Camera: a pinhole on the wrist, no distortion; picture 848 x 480 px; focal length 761.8 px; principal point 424.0 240.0 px. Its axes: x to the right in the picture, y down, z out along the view. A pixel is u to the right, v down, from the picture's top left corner.
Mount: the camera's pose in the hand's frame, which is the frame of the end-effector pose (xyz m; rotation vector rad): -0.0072 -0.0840 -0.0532 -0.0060 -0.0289 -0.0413
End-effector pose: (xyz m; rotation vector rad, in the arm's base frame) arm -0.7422 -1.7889 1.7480 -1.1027 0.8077 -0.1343
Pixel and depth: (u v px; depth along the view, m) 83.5 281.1 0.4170
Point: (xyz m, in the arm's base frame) -0.6446 -1.4506 1.9685
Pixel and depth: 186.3 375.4 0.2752
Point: -0.6642 -1.5936 1.8682
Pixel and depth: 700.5 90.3 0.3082
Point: -0.4686 -1.7114 1.8754
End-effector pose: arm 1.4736 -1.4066 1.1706 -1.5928 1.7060 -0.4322
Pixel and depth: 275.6 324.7 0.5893
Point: 1.8506 -1.1499 0.8643
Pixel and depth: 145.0 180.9 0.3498
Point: 1.7461 -1.2136 1.0905
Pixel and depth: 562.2 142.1 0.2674
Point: 1.7117 -1.4053 1.1004
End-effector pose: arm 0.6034 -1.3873 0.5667 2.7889 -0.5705 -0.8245
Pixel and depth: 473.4 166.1 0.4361
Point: 0.4348 -1.2998 0.2107
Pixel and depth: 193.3 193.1 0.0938
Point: 0.5789 -1.2938 0.5284
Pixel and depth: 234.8 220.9 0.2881
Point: 0.4339 -1.2870 0.3922
